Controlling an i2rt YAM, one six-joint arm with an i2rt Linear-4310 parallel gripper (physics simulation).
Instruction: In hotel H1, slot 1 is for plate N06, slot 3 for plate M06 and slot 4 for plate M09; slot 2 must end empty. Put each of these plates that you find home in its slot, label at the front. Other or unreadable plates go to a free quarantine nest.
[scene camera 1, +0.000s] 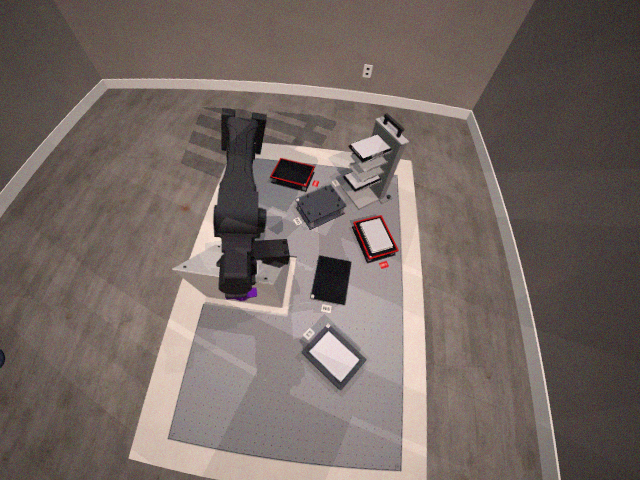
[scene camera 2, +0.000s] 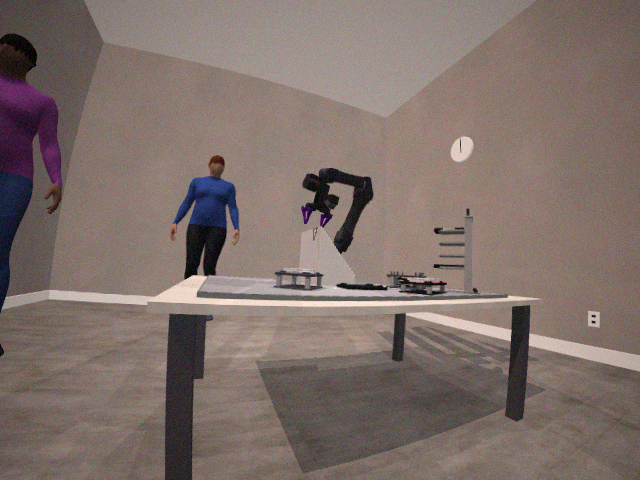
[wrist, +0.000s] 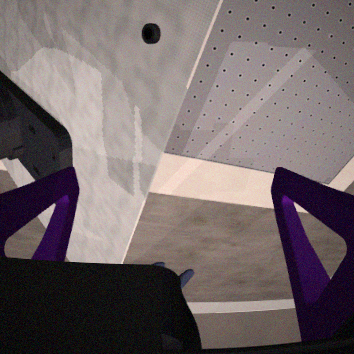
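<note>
My gripper is open, its purple fingers wide apart with no plate between them, high above the table's far side. The hotel stands upright. A white-topped plate lies on its top shelf and another plate on its lowest; the two shelves between are bare. A white-topped plate lies on a red-rimmed nest. Another white-topped plate lies on a dark grey nest. Plate labels are too small to read.
A bare black-topped red-rimmed nest, a grey pinned nest and a low black pad stand on the mat. A pale angled block stands below the arm. A person in blue stands behind the table.
</note>
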